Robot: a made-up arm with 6 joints.
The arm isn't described. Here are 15 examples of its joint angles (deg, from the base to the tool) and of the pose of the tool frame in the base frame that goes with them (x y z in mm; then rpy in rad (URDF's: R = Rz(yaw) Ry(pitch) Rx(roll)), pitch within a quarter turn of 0, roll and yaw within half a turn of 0).
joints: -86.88 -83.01 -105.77 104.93 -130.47 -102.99
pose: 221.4 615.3 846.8 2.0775 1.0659 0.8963
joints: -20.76 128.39 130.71 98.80 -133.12 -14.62
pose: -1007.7 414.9 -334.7 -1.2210 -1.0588 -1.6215
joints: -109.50 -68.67 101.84 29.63 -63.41 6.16
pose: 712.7 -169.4 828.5 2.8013 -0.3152 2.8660
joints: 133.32 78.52 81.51 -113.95 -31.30 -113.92
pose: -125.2 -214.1 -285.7 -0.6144 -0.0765 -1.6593
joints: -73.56 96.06 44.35 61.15 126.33 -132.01
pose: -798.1 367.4 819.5 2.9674 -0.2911 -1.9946
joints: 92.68 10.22 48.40 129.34 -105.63 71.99
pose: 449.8 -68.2 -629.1 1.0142 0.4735 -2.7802
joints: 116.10 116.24 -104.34 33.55 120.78 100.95
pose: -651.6 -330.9 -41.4 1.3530 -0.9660 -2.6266
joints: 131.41 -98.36 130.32 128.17 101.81 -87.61
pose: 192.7 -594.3 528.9 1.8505 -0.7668 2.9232
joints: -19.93 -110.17 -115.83 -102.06 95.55 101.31
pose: -161.0 -53.0 -168.4 0.1076 -0.0475 -2.1088
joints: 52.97 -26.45 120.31 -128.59 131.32 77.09
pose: 32.8 71.2 -170.7 -2.1892 -0.9187 2.2142
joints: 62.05 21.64 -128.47 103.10 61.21 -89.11
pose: -502.0 329.6 -664.0 -2.0411 -0.4183 -2.7008
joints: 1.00 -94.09 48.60 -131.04 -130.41 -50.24
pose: -564.8 426.6 -113.5 2.7485 -1.0483 -0.0454
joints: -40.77 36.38 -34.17 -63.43 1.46 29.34
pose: 222.7 972.7 -107.1 0.2869 -0.8364 0.0446
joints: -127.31 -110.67 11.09 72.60 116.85 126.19
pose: 241.2 -84.1 66.4 -2.5622 0.4401 -1.1756
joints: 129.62 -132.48 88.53 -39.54 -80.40 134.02
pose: 499.1 -215.0 153.6 3.0499 -0.0594 -2.9945
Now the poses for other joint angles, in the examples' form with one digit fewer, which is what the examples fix.
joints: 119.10 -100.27 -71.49 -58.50 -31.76 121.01
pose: 290 -96 496 -2.093 0.692 1.892
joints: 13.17 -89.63 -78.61 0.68 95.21 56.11
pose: 481 -231 -317 -0.623 0.093 0.015
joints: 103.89 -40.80 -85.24 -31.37 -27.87 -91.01
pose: 360 -436 -3 1.902 0.030 1.970
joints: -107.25 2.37 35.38 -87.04 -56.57 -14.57
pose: -294 423 232 0.071 0.111 -0.352
